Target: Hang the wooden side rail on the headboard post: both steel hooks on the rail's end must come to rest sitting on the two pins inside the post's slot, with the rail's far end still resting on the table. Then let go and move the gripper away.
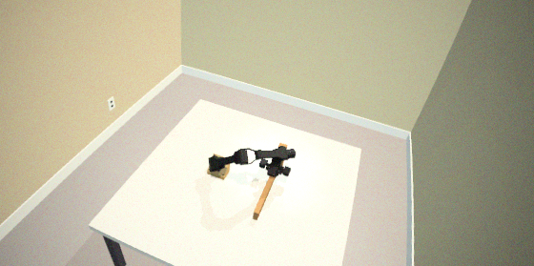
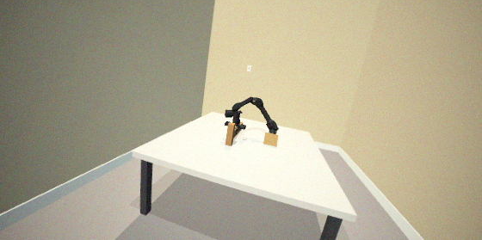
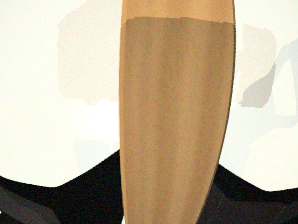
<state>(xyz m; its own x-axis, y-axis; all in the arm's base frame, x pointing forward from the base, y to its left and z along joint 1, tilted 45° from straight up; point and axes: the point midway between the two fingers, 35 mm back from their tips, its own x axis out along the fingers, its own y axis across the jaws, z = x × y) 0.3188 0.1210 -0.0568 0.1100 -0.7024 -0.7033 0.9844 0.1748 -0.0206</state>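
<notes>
The upright headboard post is 20 mm behind my gripper tip, 140 mm to the left of it and 40 mm above it.
</notes>
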